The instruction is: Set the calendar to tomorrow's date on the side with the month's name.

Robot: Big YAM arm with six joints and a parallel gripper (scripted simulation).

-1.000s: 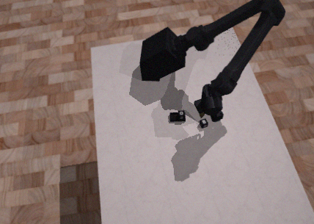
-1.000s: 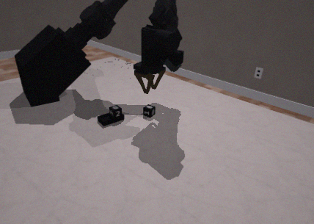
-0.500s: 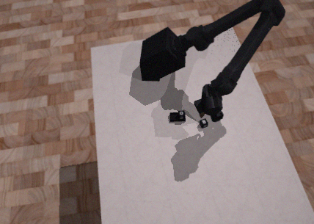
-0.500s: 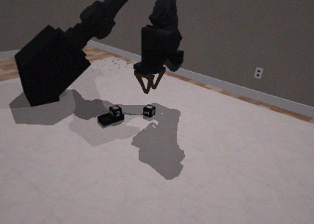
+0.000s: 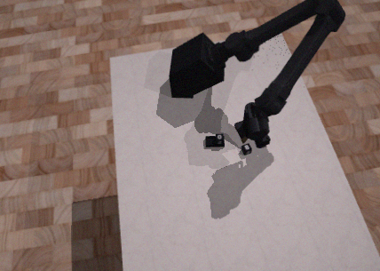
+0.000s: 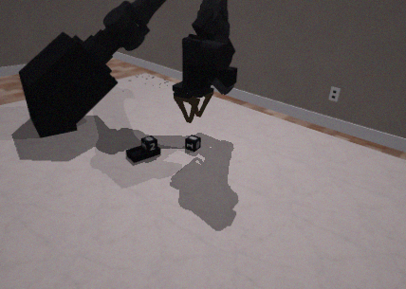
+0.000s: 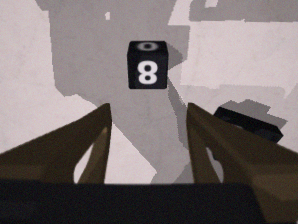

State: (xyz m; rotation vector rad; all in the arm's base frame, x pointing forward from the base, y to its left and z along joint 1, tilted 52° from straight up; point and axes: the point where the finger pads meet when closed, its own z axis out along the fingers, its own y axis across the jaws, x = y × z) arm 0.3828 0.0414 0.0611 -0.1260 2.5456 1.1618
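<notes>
The black digit cube is 8 cm below my hand. Round my hand: black tray: 12 cm to the right, 9 cm below, 7 cm behind.
</notes>
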